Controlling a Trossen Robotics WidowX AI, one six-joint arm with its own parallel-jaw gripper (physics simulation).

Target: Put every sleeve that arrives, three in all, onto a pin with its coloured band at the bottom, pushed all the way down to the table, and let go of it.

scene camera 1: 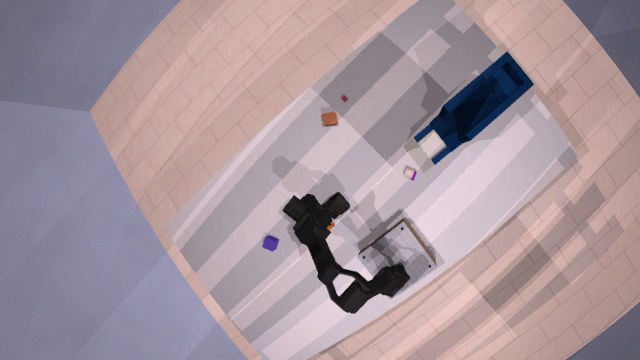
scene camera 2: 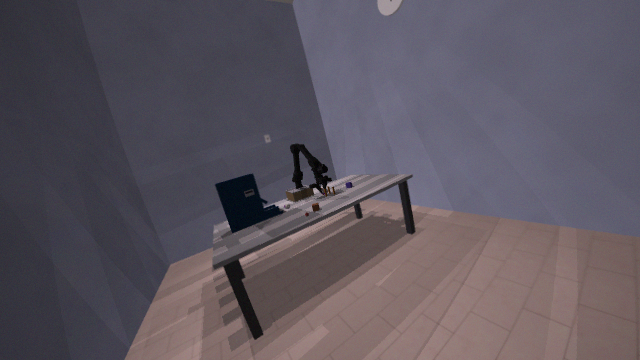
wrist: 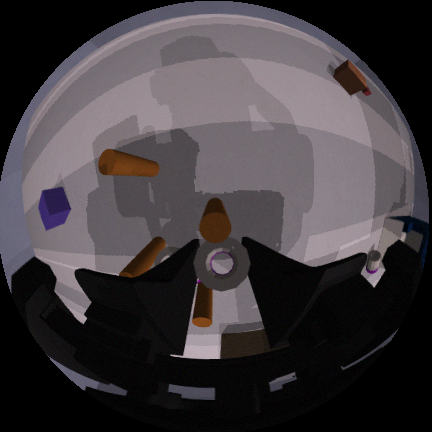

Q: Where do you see an orange block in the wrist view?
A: At 348,80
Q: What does the purple cube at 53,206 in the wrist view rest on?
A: The table.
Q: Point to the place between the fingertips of my gripper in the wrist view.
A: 220,243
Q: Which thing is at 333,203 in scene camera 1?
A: My gripper.
